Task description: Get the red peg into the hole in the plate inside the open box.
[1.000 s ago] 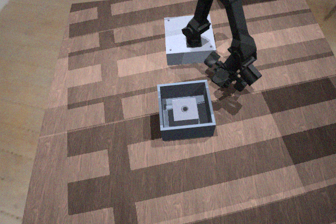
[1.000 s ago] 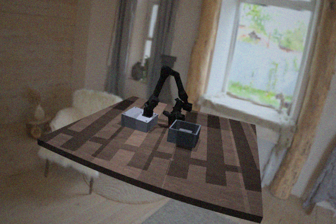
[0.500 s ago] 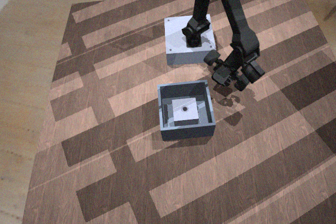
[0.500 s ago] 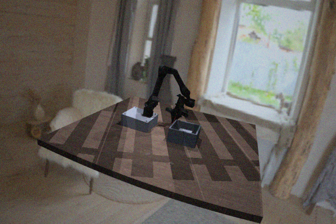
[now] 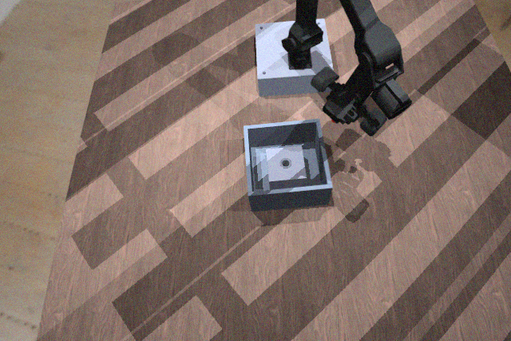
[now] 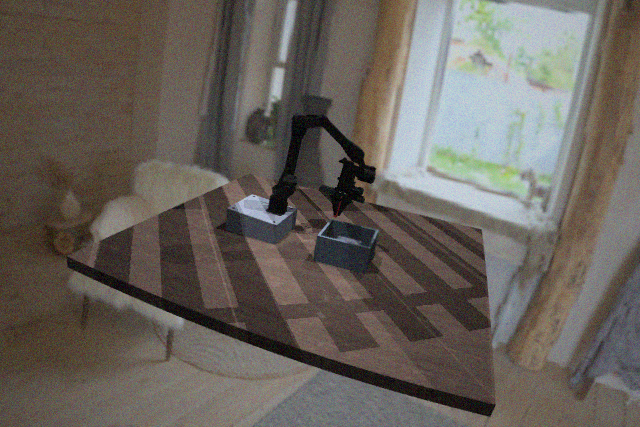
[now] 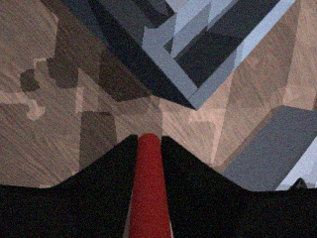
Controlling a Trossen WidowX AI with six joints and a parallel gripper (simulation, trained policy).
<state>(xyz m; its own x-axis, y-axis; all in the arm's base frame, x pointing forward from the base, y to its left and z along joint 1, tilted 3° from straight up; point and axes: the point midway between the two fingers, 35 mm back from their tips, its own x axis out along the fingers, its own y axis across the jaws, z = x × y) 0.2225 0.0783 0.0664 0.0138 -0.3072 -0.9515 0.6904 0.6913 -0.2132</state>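
Right now the grey box is 12 cm to the right of my gripper tip, 9 cm ahead of it and 8 cm below it. The rest, counted from my gripper tip: red peg (3 cm above, 1 cm to the left).
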